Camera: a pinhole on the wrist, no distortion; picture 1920 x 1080 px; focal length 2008.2 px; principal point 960.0 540.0 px. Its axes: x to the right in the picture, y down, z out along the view. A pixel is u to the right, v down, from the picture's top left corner.
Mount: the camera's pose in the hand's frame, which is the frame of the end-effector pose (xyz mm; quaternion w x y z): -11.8 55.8 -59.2 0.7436 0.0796 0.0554 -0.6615
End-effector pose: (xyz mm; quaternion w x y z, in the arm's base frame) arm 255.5 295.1 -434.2 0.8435 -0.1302 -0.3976 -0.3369
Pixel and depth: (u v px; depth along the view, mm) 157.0 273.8 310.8
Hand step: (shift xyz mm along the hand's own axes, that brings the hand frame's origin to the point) -74.6 112.8 267.2
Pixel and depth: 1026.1 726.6 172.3
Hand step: 0.8 19.0 109.5
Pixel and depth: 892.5 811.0 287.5
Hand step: 19.0 14.5 226.5
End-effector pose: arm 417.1 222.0 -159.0 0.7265 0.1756 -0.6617 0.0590
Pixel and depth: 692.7 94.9 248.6
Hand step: -76.1 34.2 188.5
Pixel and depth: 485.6 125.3 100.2
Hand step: -37.4 57.4 42.6
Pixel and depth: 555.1 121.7 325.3
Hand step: -94.3 49.8 269.2
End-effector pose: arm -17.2 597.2 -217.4 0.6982 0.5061 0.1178 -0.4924
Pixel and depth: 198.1 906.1 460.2
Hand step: 40.2 147.2 428.9
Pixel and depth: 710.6 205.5 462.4
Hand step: -105.7 14.5 401.8
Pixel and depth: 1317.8 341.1 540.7
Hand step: -65.9 -147.8 450.8
